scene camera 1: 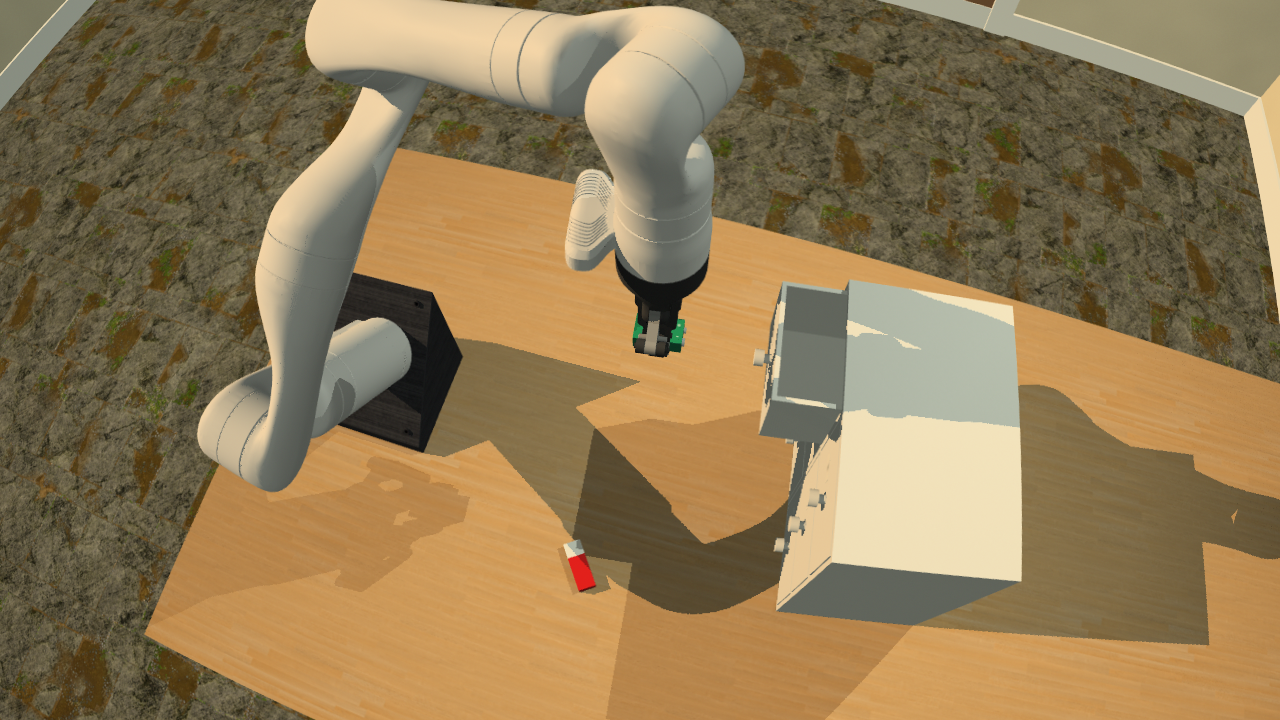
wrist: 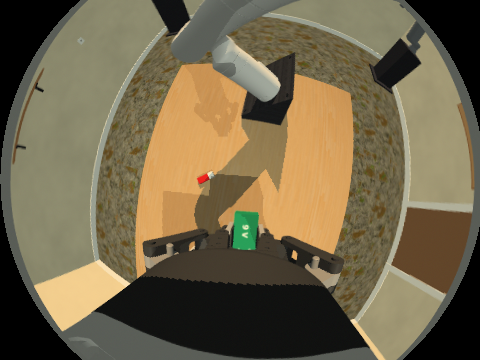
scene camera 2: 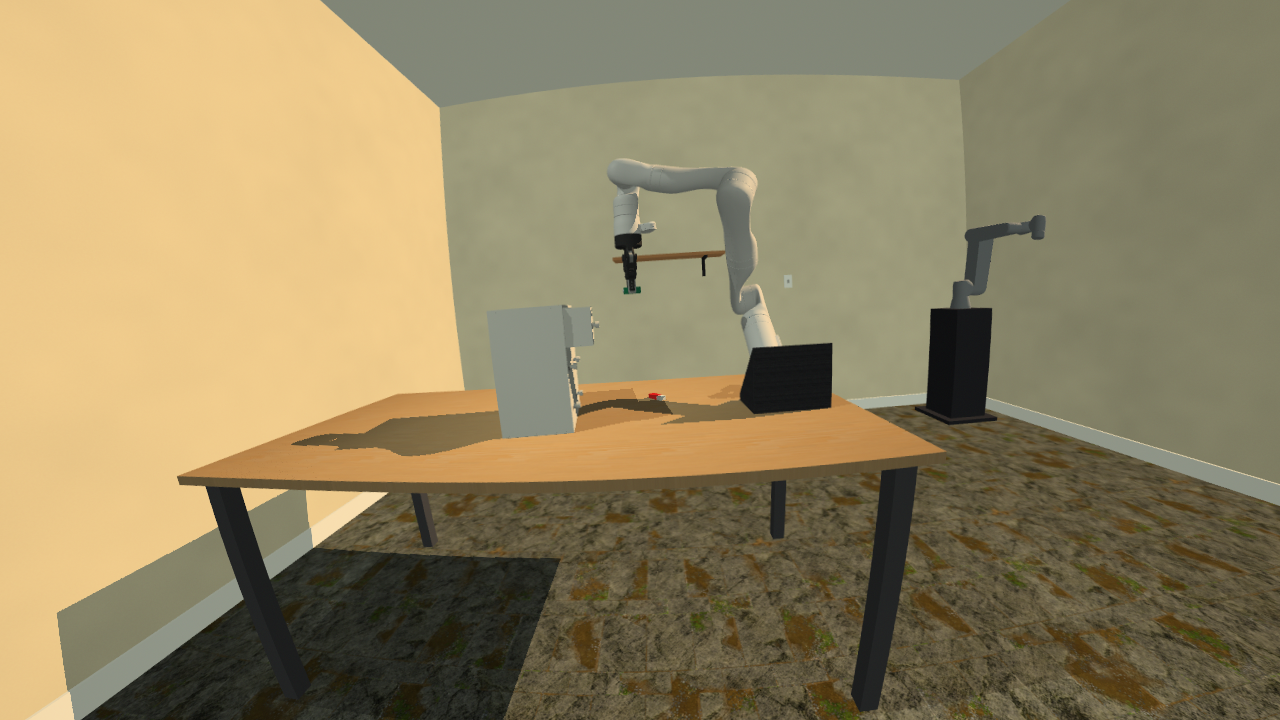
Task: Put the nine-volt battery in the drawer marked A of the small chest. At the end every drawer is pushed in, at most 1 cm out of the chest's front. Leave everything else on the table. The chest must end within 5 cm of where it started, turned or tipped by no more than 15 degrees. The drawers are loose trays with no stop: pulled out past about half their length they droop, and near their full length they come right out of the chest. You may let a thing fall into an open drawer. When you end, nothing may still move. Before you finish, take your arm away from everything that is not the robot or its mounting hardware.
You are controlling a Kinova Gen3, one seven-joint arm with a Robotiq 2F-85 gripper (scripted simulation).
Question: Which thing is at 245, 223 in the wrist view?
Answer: A green nine-volt battery.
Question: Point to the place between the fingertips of my gripper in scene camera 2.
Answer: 631, 293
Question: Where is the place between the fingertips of my gripper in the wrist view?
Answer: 245, 230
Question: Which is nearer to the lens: the white chest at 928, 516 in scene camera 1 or the drawer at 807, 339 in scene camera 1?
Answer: The white chest.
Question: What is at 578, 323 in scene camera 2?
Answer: A drawer.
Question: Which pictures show my gripper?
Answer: Scene camera 1, the wrist view and scene camera 2: all of them.
